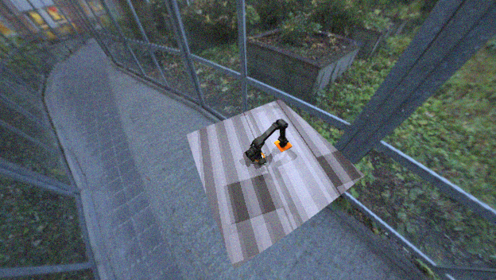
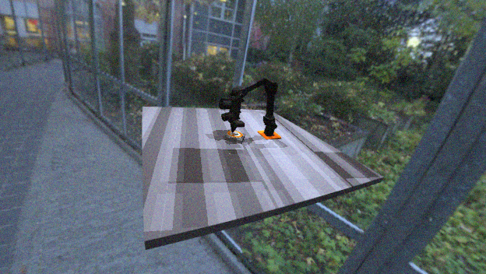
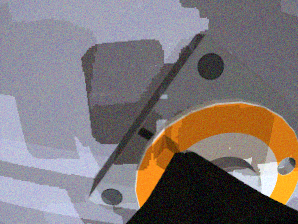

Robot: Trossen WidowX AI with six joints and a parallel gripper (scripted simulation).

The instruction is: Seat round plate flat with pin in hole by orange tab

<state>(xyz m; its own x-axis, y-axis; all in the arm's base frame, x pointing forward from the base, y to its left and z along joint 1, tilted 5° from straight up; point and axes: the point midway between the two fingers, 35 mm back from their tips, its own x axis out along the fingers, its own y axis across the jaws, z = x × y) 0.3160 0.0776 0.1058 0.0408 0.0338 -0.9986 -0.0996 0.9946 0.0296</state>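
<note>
The grey square base lies 30 mm to the right of my gripper tip, 30 mm below it and 30 mm behind it.
</note>
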